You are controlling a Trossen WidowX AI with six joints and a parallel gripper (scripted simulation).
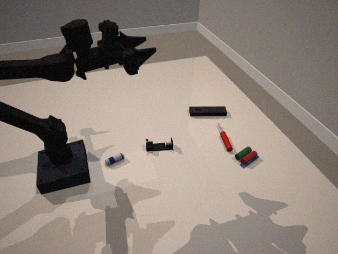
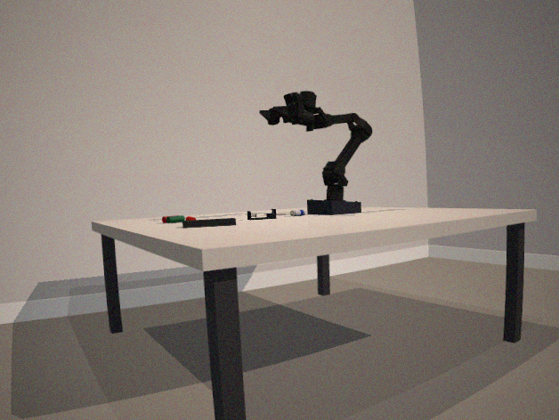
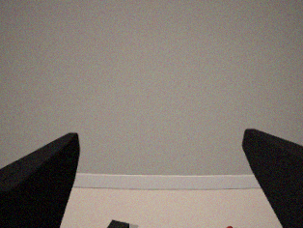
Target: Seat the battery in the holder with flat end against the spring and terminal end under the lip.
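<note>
The battery is 16 cm behind my gripper tip, 5 cm to the right of it and 38 cm below it. Round my gripper tip: red screwdriver: 27 cm ahead, 8 cm to the right, 38 cm below.
</note>
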